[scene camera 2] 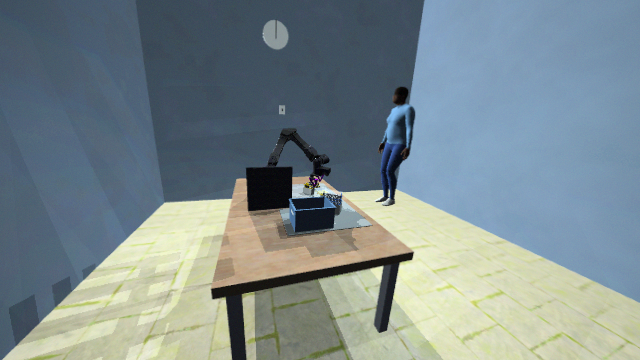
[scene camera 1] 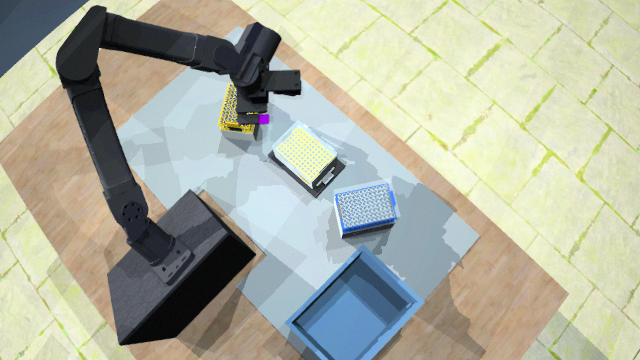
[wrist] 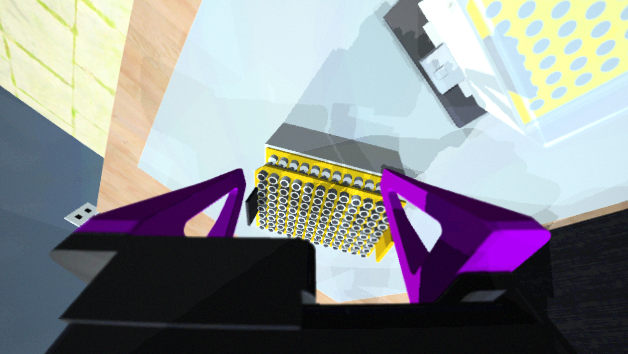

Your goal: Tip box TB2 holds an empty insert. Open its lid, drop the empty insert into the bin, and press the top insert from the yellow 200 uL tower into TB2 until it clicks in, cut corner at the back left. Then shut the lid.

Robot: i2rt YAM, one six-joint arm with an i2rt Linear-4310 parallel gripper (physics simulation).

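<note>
The yellow tower (scene camera 1: 230, 109) (wrist: 320, 210) has a top insert full of tips, with a lower yellow layer showing at its edge. My gripper (scene camera 1: 256, 119) (scene camera 2: 316, 180) (wrist: 313, 176) is open and empty above the tower; in the wrist view its purple fingertips appear on either side of the top insert. A white tip box (scene camera 1: 306, 154) with a clear shut lid and a yellow insert of empty-looking holes sits in a dark holder (scene camera 1: 316, 192) (wrist: 467, 117). Its front latch (scene camera 1: 327, 176) (wrist: 441, 70) shows. The blue bin (scene camera 1: 350, 325) (scene camera 2: 314, 218) looks empty. No TB2 label is readable.
A blue-topped rack of tips (scene camera 1: 366, 207) (scene camera 2: 334, 200) under a clear cover stands between the tip box and the bin. The arm's black pedestal (scene camera 1: 200, 280) (scene camera 2: 269, 189) stands beside the grey mat (scene camera 1: 200, 150). A person (scene camera 2: 398, 125) stands beyond the table (scene camera 2: 310, 265).
</note>
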